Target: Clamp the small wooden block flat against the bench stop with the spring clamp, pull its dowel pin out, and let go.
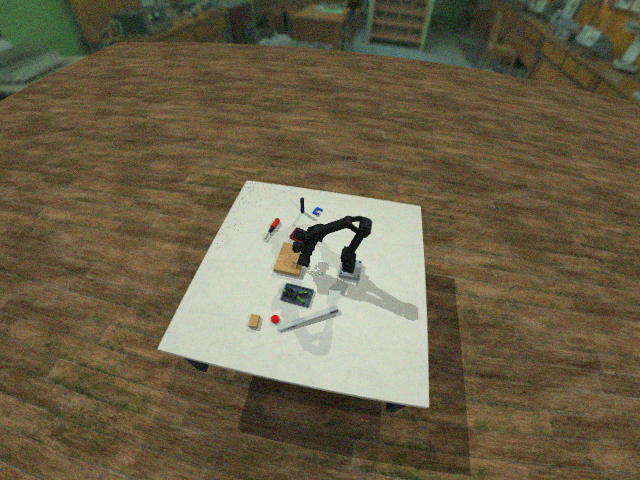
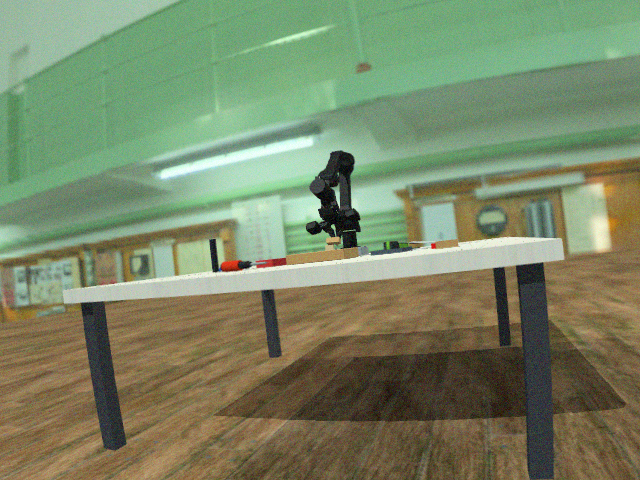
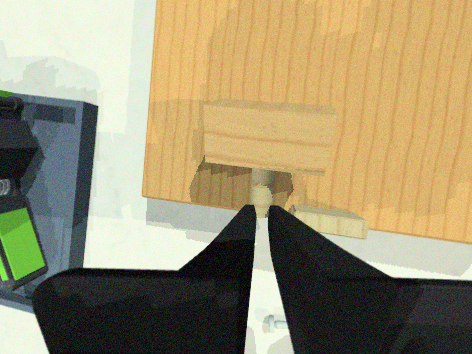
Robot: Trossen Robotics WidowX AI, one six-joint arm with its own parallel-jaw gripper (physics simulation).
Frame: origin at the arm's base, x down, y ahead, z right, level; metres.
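Seen in the pictures: gripper, fingertip midpoint: point(image 2: 337, 244) point(image 3: 260, 214); arm's base at its link origin: point(image 1: 348, 267).
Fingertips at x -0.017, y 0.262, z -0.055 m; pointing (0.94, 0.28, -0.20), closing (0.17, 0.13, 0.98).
Observation:
Pixels of each thing's top centre, then the offset from my fingertips to it. "spot": a spot on its surface instead.
- small wooden block at its top centre: point(image 3: 265, 129) point(image 2: 333, 237) dx -0.025, dy +0.034, dz -0.002 m
- wooden board at its top centre: point(image 3: 341, 70) point(image 2: 322, 251) point(image 1: 291, 257) dx +0.019, dy +0.072, dz +0.025 m
- pale wooden piece at a spot on its surface: point(image 3: 330, 221) spot: dx -0.001, dy +0.003, dz +0.029 m
- black spring clamp at its top centre: point(image 2: 391, 241) point(image 1: 296, 292) dx +0.012, dy -0.033, dz -0.183 m
- dark tray at its top centre: point(image 3: 10, 202) point(image 2: 392, 248) point(image 1: 297, 294) dx +0.037, dy -0.036, dz -0.181 m
- metal bar at its top centre: point(image 1: 308, 316) dx +0.021, dy -0.135, dz -0.294 m
- red round piece at its top centre: point(image 1: 275, 318) dx +0.035, dy +0.026, dz -0.347 m
- screwdriver at its top centre: point(image 2: 244, 259) point(image 1: 271, 227) dx +0.018, dy +0.270, dz +0.203 m
- red object at its top centre: point(image 2: 275, 258) dx +0.026, dy +0.072, dz +0.207 m
- black post at its top centre: point(image 2: 212, 239) point(image 1: 302, 198) dx -0.069, dy +0.137, dz +0.426 m
- blue part at its top centre: point(image 1: 317, 211) dx +0.039, dy +0.041, dz +0.453 m
The small wooden block point(image 3: 270, 135) point(image 2: 333, 240) is over the near edge area of the wooden board point(image 3: 400, 100) point(image 1: 285, 260) point(image 2: 320, 257). Its dowel pin point(image 3: 262, 194) sticks out towards my gripper point(image 3: 260, 214), which is shut on the pin's end. The block casts a shadow on the board; its exact height above it is hard to tell. A pale wooden piece point(image 3: 330, 221), which looks like the bench stop, shows at the board's edge, right of the pin. The green and black spring clamp point(image 3: 20, 245) point(image 1: 296, 294) point(image 2: 395, 245) lies in the dark tray point(image 3: 90, 150) point(image 1: 309, 302).
A metal bar point(image 1: 308, 318), a red round piece point(image 1: 275, 318) and another wooden block point(image 1: 254, 320) lie beyond the tray. A screwdriver point(image 1: 273, 225) point(image 2: 235, 265), a red object point(image 2: 271, 262), a black post point(image 1: 302, 205) point(image 2: 213, 255) and a blue part point(image 1: 317, 211) are on the board's other side.

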